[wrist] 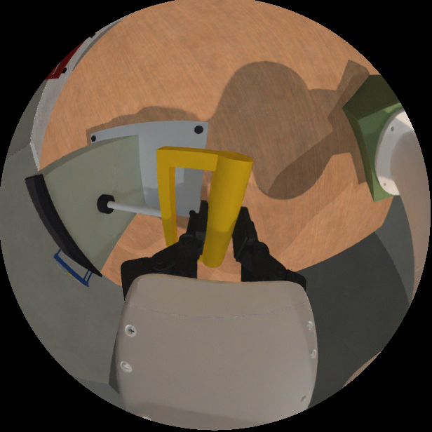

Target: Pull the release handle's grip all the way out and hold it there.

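Observation:
The release handle's yellow grip (230,195) stands in the middle of the wrist view, a thick round bar joined to a squared yellow frame. A pale rod (135,207) runs from a black collar (105,204) on the grey-green housing (92,175) to the yellow frame, so the grip stands apart from the housing. My gripper (220,215) is shut on the round bar, with one black finger on each side of it. The lower part of the frame is partly hidden behind the left finger.
The housing stands on a light grey base plate (150,131) with dark bolts, on a wooden table top (175,60). A black panel (60,225) edges the housing. A blue handle (71,270) shows at the left. The green block (362,117) and white robot base (387,155) are at the right.

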